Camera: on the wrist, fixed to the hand. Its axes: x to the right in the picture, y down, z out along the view.
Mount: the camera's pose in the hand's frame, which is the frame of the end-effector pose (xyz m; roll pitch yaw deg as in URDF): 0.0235 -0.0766 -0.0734 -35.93 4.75 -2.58
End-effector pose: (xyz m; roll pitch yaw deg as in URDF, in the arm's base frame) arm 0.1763 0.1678 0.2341 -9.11 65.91 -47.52
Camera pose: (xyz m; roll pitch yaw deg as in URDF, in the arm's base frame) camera 0.0812 0.1424 0.1880 -53.87 69.94 -57.15
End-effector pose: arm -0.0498 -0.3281 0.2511 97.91 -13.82 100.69
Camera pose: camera -0.1387 -0.3057 0.1928 60.94 -11.87 105.86
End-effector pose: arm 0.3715 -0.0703 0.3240 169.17 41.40 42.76
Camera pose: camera 0.3520 0.0329 0.3517 136.06 37.13 47.05
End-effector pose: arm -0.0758 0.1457 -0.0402 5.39 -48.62 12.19
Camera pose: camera 0.0129 0.0939 -0.0756 -28.33 -43.61 9.27
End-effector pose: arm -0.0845 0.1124 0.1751 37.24 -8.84 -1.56
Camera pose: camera -0.0456 0.0948 0.0752 1.33 -3.50 -0.73
